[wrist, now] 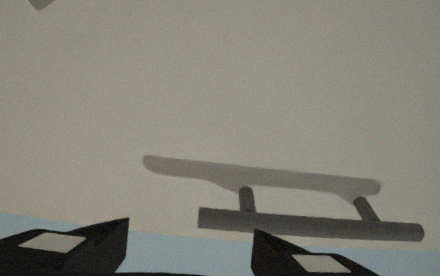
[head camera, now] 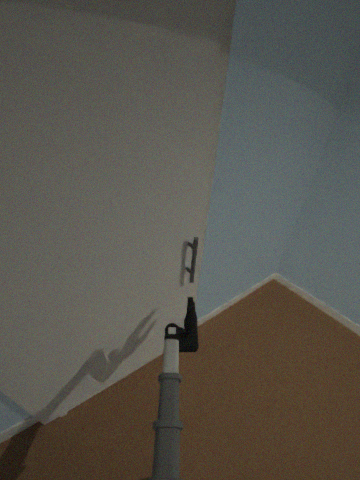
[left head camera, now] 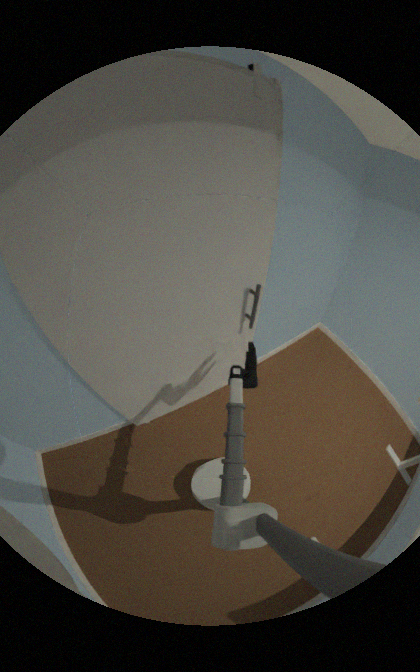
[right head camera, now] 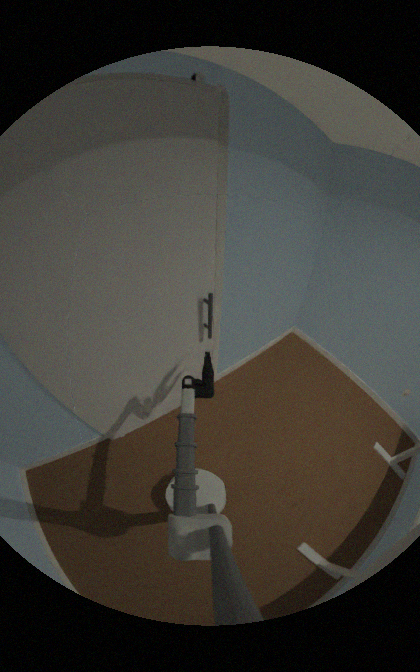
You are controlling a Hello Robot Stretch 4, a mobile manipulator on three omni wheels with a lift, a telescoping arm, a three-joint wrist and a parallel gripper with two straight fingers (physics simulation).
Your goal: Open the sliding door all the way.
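Frame: origin at the robot's base, x back, y right, z up, level; metres.
Where they show: gripper, fingertip midpoint: (wrist: 190, 243) (head camera: 189, 302).
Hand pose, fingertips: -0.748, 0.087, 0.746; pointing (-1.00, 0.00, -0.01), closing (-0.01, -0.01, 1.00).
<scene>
After its pixels a point has its place, as x, y, z.
The pale sliding door (head camera: 115, 150) @[-0.755, -0.214, 1.466] (left head camera: 165, 240) (right head camera: 140, 240) (wrist: 200, 75) @[-0.860, -0.059, 0.735] fills the left and middle of the head views. Its dark bar handle (head camera: 193, 260) @[-0.888, 0.101, 0.922] (left head camera: 255, 306) (right head camera: 210, 316) (wrist: 310, 226) @[-0.888, 0.101, 0.889] stands off the door near its right edge; in the wrist view it lies nearly level. My gripper (head camera: 190, 299) @[-0.748, 0.087, 0.746] (left head camera: 251, 344) (right head camera: 207, 353) (wrist: 190, 243) @[-0.748, 0.087, 0.746] is open and empty, turned on its side at the end of the arm. In the head views its tips are just below the handle. In the wrist view the handle is beyond the fingertips and offset to the right, not between them.
A blue wall (head camera: 280, 165) @[-1.453, 0.721, 1.367] (left head camera: 315, 225) (right head camera: 270, 240) is right of the door. Brown floor (head camera: 280, 400) @[-0.553, 0.781, -0.028] (left head camera: 320, 425) (right head camera: 280, 425) lies below, with a pale baseboard along the walls. White leg-like pieces (left head camera: 400, 462) (right head camera: 387, 457) stand at the right. The arm's shadow falls on the door's lower left.
</scene>
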